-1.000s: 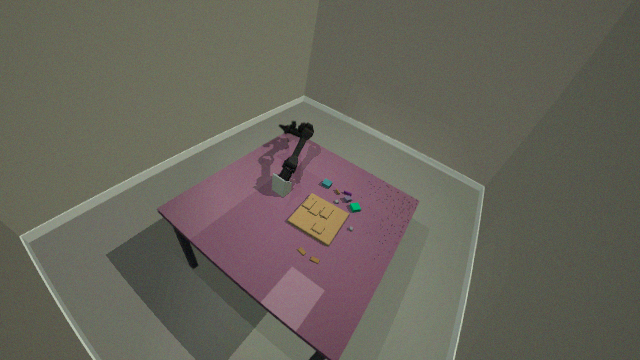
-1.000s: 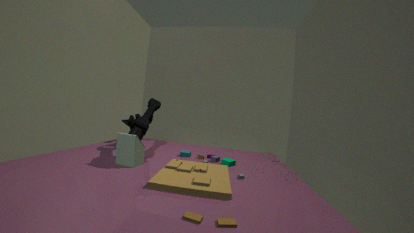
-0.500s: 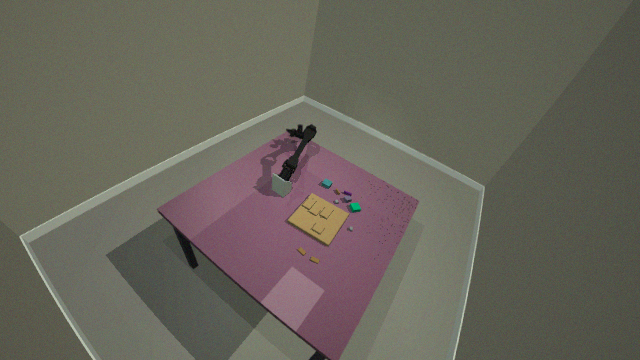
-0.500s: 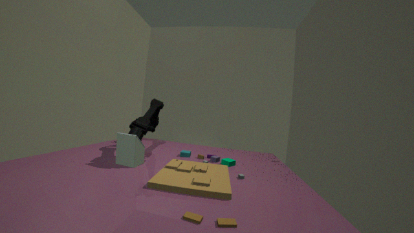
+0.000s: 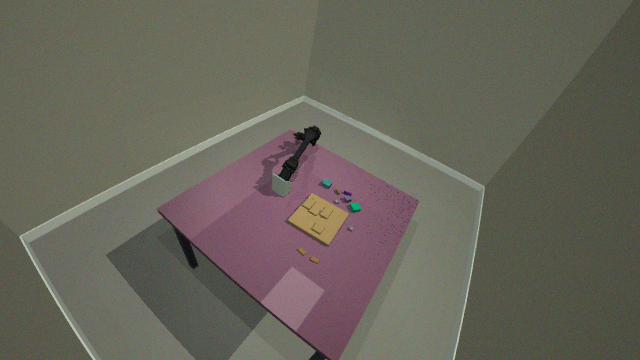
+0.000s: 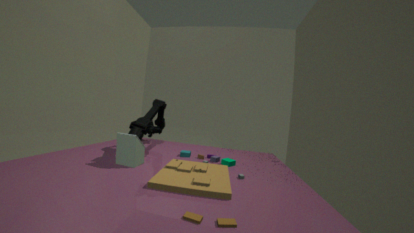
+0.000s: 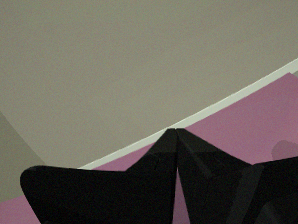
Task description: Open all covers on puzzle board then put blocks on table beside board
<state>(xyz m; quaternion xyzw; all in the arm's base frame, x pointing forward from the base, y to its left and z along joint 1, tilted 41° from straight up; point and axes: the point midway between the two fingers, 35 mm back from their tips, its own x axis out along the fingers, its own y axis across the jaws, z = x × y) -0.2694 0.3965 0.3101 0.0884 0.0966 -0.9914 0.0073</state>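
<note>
Right now the purple block is 70 cm ahead of my gripper tip, 25 cm to the right of it and 8 cm below it. Also, from my gripper tip: teal block: 51 cm ahead, 23 cm to the right, 8 cm below; thin tan bar: 61 cm ahead, 24 cm to the right, 8 cm below; green block: 78 cm ahead, 29 cm to the right, 8 cm below.
</note>
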